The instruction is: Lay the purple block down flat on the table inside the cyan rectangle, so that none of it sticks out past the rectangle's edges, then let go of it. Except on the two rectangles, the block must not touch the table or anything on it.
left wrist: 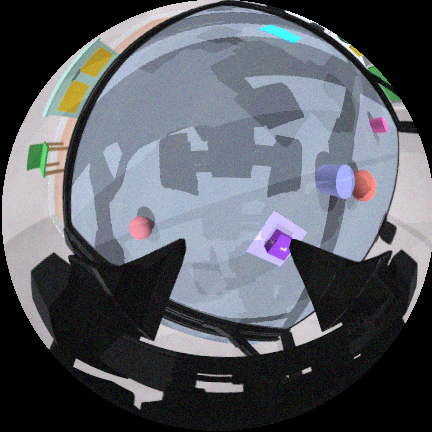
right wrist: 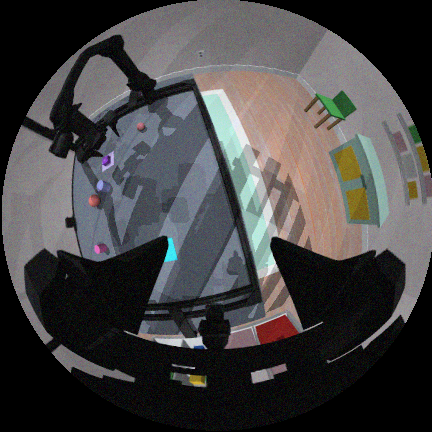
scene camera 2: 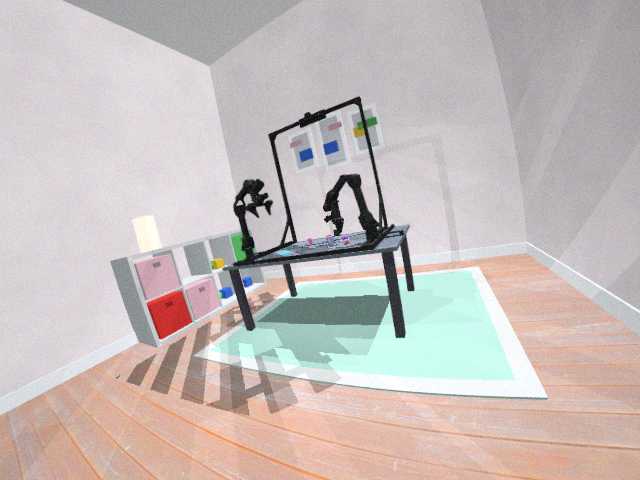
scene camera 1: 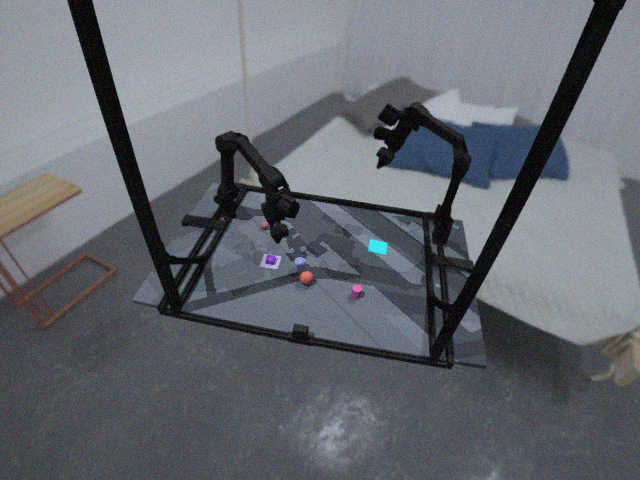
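Where they show: left gripper, between the fingertips: [left wrist: 239,244] [right wrist: 110,145] [scene camera 2: 339,232]; right gripper, between the fingertips: [right wrist: 220,241] [scene camera 2: 264,216] [scene camera 1: 381,163]; left arm's base, origin of its link: [right wrist: 150,96] [scene camera 2: 373,238] [scene camera 1: 227,211]; right arm's base, origin of its link: [right wrist: 214,311] [scene camera 2: 250,257] [scene camera 1: 439,238].
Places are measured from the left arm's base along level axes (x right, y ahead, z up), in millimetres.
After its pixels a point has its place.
The small purple block [scene camera 1: 270,259] {x 342, y 103, z 0 mm} [left wrist: 279,245] {x 330, y 110, z 0 mm} [right wrist: 106,161] {x 334, y 123, z -3 mm} sits on the pale lavender rectangle [scene camera 1: 265,264] [left wrist: 275,220]. The cyan rectangle [scene camera 1: 377,246] {x 387, y 546, z -18 mm} [scene camera 2: 284,252] {x 384, y 553, z -15 mm} [left wrist: 280,33] [right wrist: 171,250] {x 371, y 565, z -18 mm} lies bare on the table, well to the right in scene camera 1. My left gripper [scene camera 1: 279,237] {x 269, y 144, z 49 mm} [left wrist: 239,244] {x 269, y 144, z 49 mm} is open and empty above the table, behind the block in scene camera 1; in the left wrist view its right fingertip overlaps the block's edge. My right gripper [scene camera 2: 263,212] {x 209, y 605, z 265 mm} [right wrist: 220,241] {x 209, y 605, z 265 mm} is open and empty, raised high above the table.
A blue-violet cylinder [scene camera 1: 300,265] {x 424, y 196, z 20 mm} [left wrist: 334,180] {x 384, y 200, z 20 mm} stands near the lavender rectangle, beside an orange-red ball [scene camera 1: 306,277] {x 491, y 196, z 25 mm} [left wrist: 365,186] {x 458, y 201, z 23 mm}. A magenta cylinder [scene camera 1: 356,291] {x 603, y 342, z 21 mm} [left wrist: 378,124] stands farther right in scene camera 1. A pink ball [scene camera 1: 264,225] {x 151, y 130, z 7 mm} [left wrist: 141,228] {x 150, y 138, z 9 mm} lies near the left arm. Black frame rails edge the table.
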